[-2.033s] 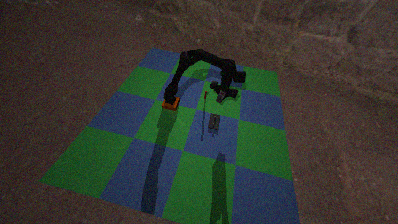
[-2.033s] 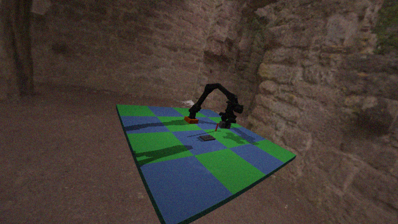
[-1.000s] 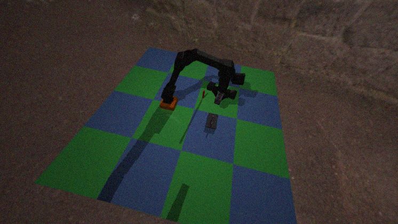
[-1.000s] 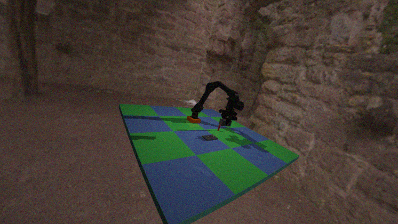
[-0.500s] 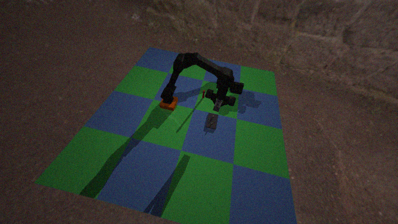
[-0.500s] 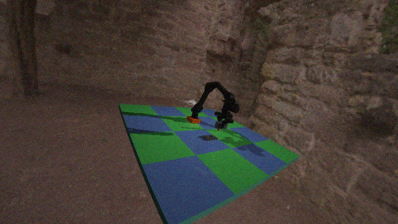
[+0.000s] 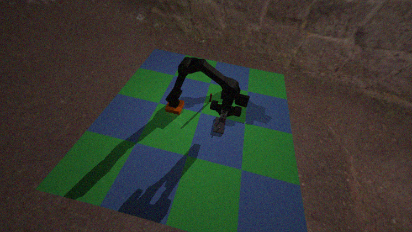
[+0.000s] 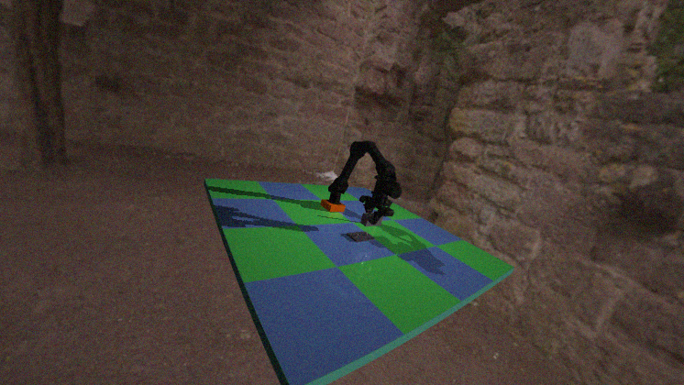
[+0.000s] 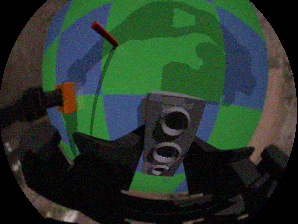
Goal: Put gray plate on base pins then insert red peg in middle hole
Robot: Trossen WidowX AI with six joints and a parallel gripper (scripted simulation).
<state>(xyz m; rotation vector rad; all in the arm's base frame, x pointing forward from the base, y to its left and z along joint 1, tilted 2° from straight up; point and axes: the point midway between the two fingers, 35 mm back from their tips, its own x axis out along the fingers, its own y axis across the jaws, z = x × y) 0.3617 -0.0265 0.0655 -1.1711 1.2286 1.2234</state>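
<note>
The red peg lies 160 mm to the left of my gripper tip, 120 mm behind it and 40 mm below it. From my gripper tip the other things lie so: gray plate: 30 mm above.
</note>
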